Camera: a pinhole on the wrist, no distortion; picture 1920 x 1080 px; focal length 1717.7 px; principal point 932.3 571.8 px. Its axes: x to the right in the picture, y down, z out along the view. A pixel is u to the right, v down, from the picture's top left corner.
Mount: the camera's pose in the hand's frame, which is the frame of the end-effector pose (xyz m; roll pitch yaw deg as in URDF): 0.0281 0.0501 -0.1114 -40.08 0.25 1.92
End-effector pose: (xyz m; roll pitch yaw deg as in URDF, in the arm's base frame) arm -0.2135 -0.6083 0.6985 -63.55 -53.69 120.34
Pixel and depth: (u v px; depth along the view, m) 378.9 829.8 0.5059
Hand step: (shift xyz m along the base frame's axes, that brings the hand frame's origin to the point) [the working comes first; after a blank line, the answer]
In the camera's frame: -0.1630 0.0760 0.5059

-0.4116 -0.0777 -0.2849
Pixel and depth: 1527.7 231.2 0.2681
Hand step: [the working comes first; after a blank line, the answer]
In the camera's frame: 0.0929 -0.0532 0.2681

-0.2492 0.0365 0.0303
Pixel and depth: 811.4 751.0 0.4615
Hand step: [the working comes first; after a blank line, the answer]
In the camera's frame: -0.0325 0.0481 0.4615

-0.4072 -0.0157 -0.1588
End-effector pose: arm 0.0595 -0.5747 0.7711 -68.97 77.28 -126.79
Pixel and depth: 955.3 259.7 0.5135
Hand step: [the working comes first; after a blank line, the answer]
In the camera's frame: 0.0069 -0.0933 0.5135

0.4377 -0.1325 -0.0642
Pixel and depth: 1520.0 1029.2 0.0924
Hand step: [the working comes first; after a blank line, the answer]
In the camera's frame: 0.0316 0.0246 0.0924

0.0697 0.1040 -0.0870
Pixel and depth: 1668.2 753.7 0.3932
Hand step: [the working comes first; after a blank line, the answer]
In the camera's frame: 0.1685 0.0416 0.3932

0.3459 0.0061 -0.2407
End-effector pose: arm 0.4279 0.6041 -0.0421 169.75 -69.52 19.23
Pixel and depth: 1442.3 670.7 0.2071
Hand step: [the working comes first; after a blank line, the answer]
In the camera's frame: 0.0615 0.0119 0.2071

0.0970 -0.1763 0.0787
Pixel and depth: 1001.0 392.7 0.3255
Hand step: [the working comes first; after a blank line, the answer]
In the camera's frame: 0.0130 -0.0339 0.3255

0.1991 -0.2046 -0.0065
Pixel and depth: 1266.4 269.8 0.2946
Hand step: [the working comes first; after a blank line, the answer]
In the camera's frame: 0.0573 -0.0518 0.2946

0.1973 -0.1695 0.0382
